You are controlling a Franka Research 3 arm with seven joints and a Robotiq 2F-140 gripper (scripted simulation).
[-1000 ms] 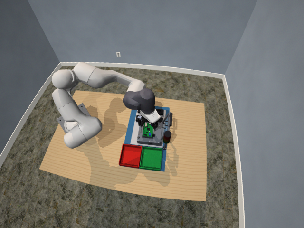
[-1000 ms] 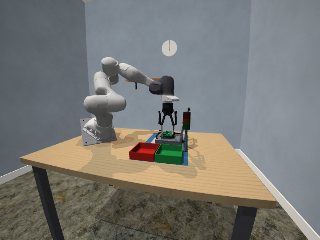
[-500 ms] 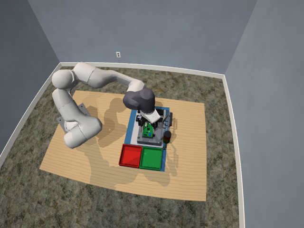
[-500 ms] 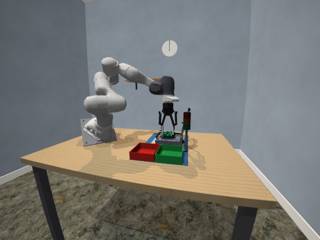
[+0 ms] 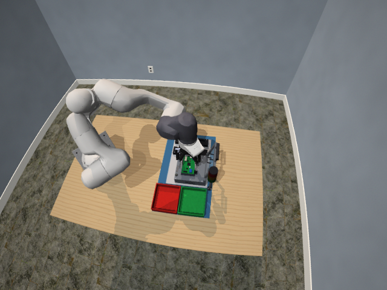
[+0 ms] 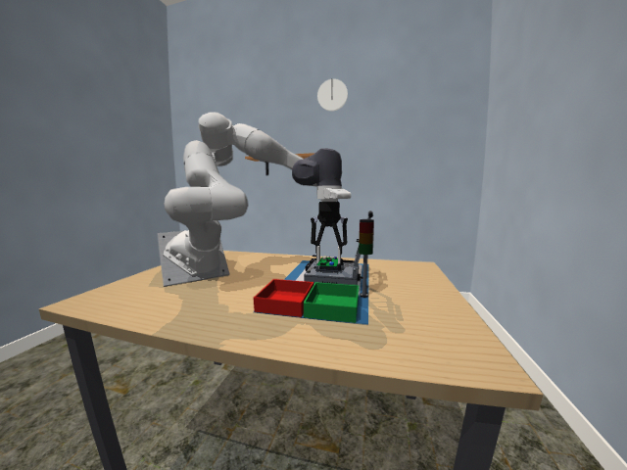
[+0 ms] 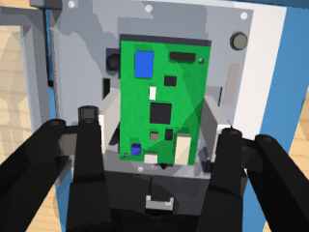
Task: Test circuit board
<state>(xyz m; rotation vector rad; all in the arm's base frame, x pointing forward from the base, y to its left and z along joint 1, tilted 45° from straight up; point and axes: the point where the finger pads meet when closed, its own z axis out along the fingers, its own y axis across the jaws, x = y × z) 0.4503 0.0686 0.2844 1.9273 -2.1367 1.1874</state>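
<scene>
Right now my hand is 2 cm above the green circuit board. From my hand the other things lie so: tester plate 4 cm below, 1 cm ahead; clear lid 12 cm ahead, 7 cm above, 3 cm to the right; green bin 21 cm to the right, 9 cm below, 1 cm behind.
</scene>
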